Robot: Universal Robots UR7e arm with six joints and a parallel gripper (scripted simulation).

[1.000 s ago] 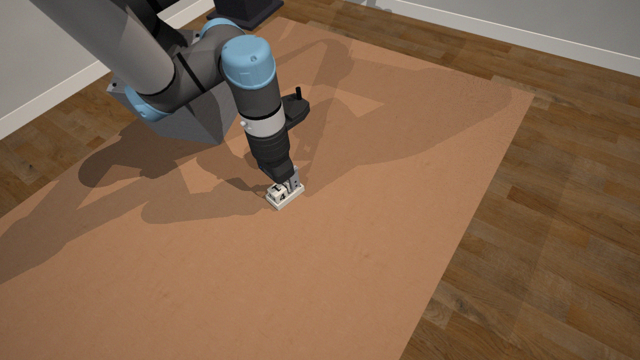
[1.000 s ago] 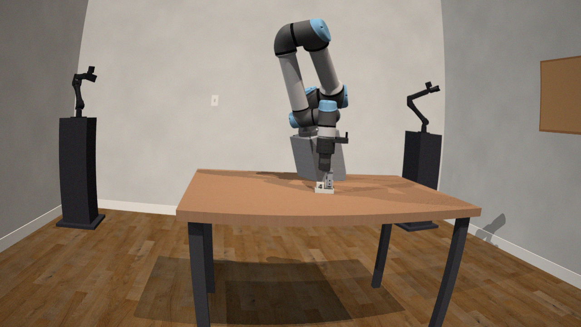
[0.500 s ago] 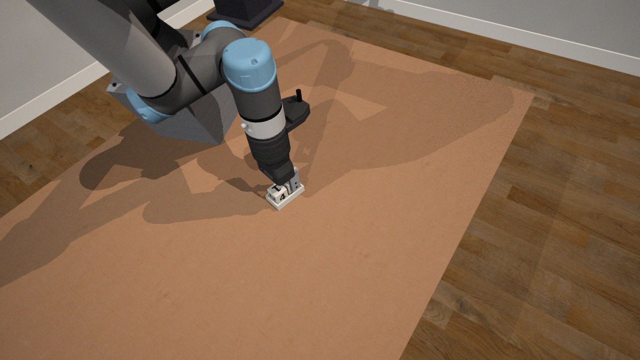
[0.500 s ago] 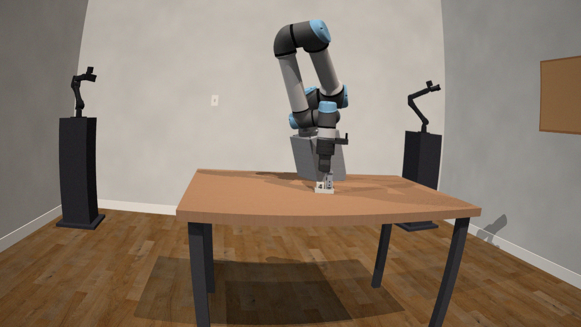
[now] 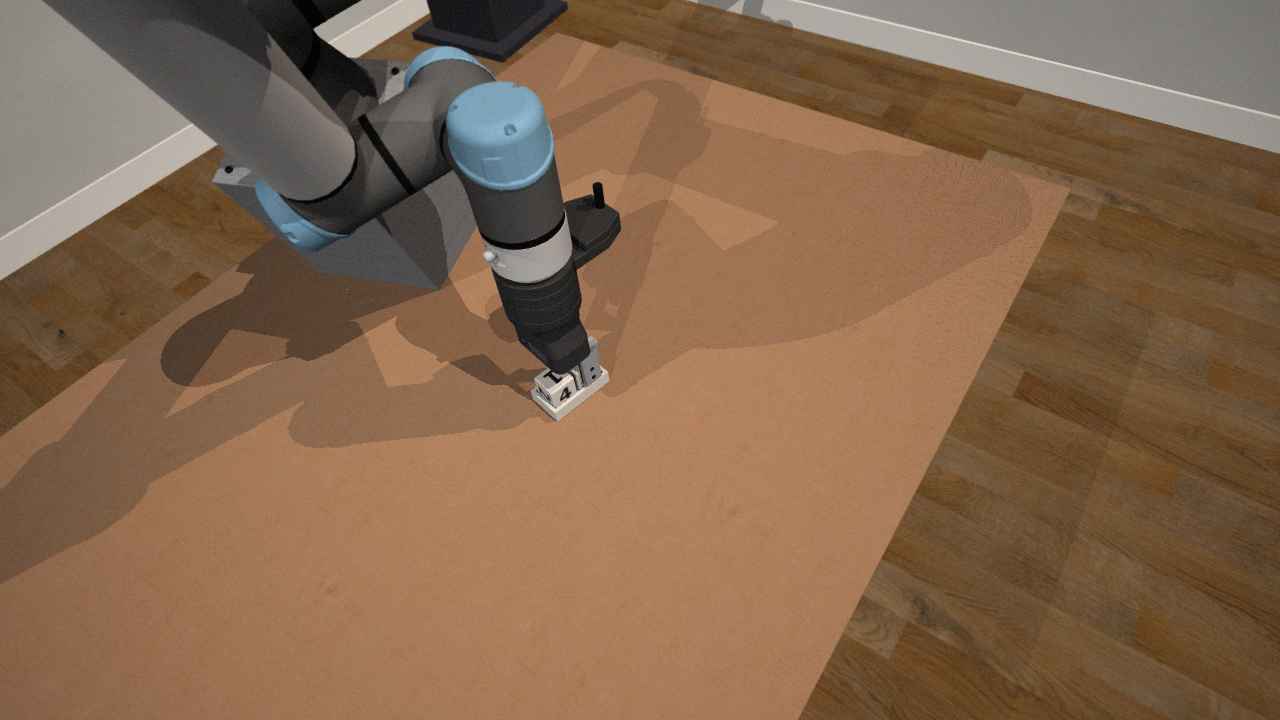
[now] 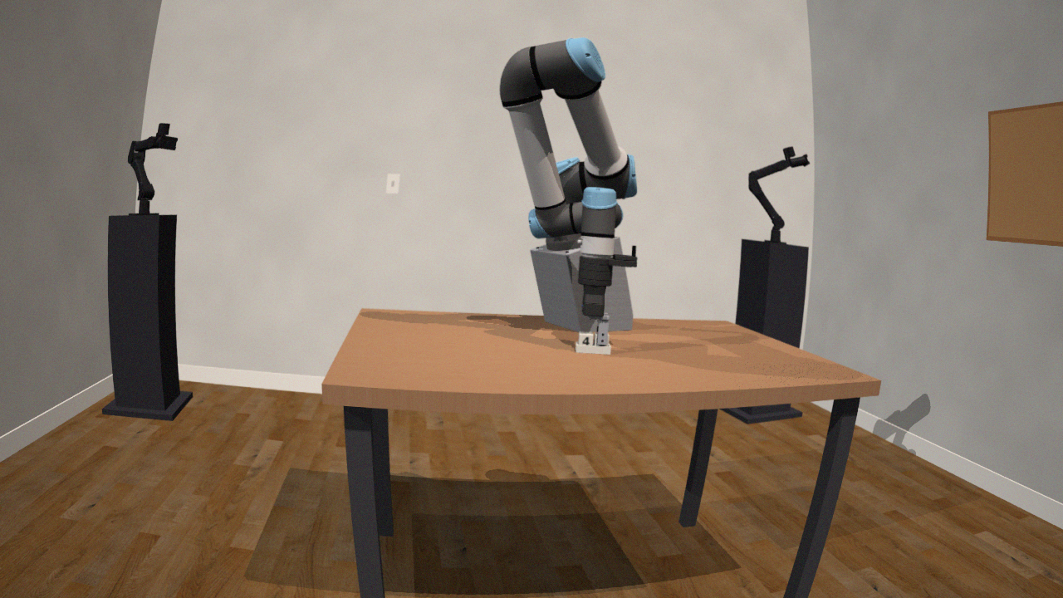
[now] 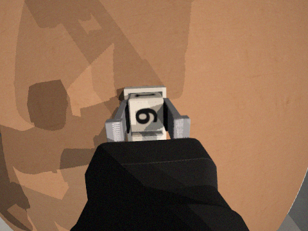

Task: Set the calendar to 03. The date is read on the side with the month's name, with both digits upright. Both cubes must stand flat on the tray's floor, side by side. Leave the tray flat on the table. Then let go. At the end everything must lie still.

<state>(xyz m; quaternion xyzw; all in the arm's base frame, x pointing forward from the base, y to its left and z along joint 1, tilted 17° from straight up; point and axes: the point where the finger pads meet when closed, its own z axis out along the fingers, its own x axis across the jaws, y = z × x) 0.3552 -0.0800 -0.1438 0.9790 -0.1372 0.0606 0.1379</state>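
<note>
My hand is 3 cm above the white tray, 2 cm to the left of it and 1 cm past it.
</note>
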